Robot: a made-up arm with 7 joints.
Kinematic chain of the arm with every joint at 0, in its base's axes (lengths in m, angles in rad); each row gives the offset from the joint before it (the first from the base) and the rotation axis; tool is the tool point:
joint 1: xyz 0 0 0.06 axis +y
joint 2: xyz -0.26 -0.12 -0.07 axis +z
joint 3: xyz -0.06 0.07 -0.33 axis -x
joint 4: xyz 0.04 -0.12 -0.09 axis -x
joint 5: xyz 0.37 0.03 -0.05 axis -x
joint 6: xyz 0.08 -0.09 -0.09 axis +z
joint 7: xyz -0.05 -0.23 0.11 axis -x
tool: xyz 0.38 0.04 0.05
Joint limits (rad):
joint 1: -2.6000..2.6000
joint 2: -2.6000..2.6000
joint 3: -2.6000..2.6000
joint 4: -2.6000..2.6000
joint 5: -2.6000..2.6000
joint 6: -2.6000..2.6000
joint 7: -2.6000..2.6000
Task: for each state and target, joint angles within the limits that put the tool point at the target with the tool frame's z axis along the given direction. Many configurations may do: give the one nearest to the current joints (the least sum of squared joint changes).
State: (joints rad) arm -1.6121 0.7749 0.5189 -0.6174 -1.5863 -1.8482 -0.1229
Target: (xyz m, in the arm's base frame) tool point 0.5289 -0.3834 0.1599 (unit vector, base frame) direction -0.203 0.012 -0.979
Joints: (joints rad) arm -2.1055 0.1962 0.7699 -0.2894 -1.1834 -2.2253 -1.1449
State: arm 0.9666 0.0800 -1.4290 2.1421 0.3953 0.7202 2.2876
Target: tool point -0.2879 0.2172 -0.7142 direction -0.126 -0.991 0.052
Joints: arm 0.9217 0.4222 -1.2354 2.3368 0.6596 1.1505 2.5446
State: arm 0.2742 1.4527 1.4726 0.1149 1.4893 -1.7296 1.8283
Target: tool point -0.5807 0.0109 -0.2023 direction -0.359 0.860 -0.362
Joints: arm 0.2941 1.5810 1.7157 0.2816 1.6358 -2.0196 1.2778
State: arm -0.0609 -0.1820 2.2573 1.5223 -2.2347 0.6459 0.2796
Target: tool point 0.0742 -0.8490 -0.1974 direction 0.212 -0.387 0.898
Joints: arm 0.4337 -0.7518 1.5273 0.9460 -2.6000 0.4171 -0.3243
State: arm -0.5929 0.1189 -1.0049 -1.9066 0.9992 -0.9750 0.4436
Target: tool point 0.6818 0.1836 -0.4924 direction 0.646 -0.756 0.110
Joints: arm -0.7354 -0.0615 -1.0294 -2.0755 0.8284 -1.2489 0.6821
